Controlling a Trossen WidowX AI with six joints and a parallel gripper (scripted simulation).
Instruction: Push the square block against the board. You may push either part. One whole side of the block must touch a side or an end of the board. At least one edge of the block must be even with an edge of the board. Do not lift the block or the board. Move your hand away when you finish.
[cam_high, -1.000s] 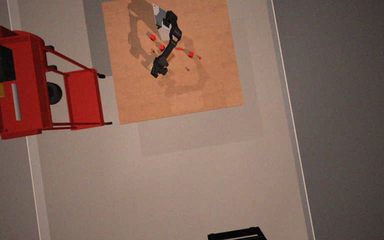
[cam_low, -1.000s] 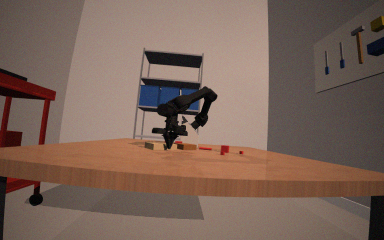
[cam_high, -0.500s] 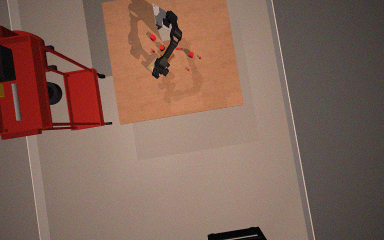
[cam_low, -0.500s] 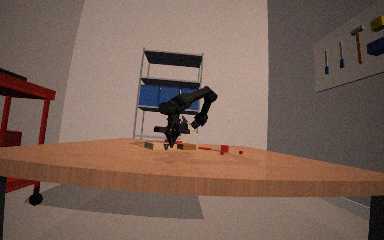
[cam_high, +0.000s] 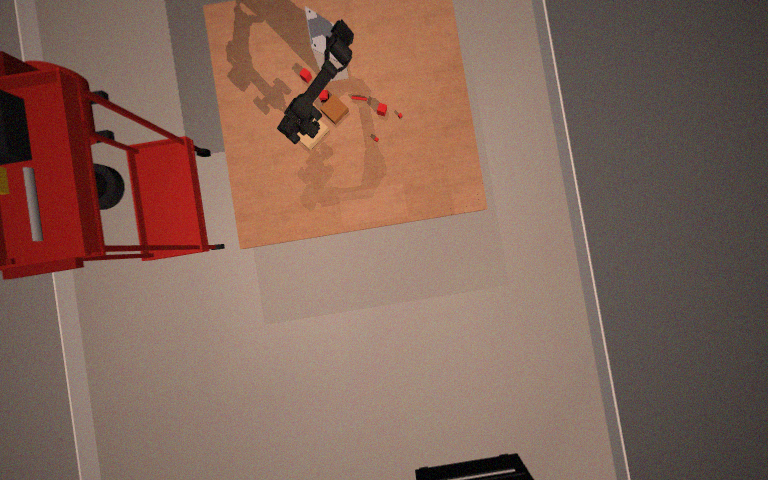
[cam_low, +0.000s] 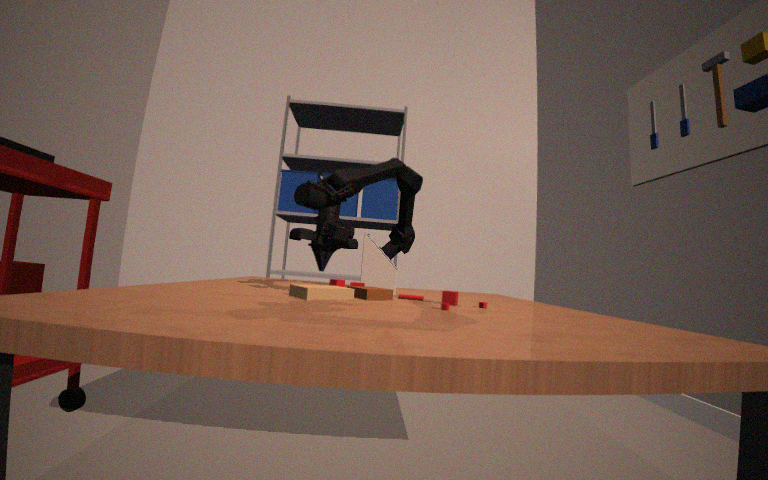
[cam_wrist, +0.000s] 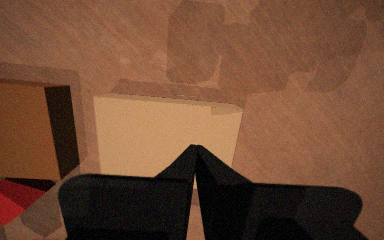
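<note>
Right now the pale board is 6 cm below my gripper tip and 3 cm behind it. From my gripper tip the other things lie so: square block (15 cm behind, 12 cm to the left, 6 cm below); red rod (25 cm to the left, 20 cm behind, 7 cm below).
</note>
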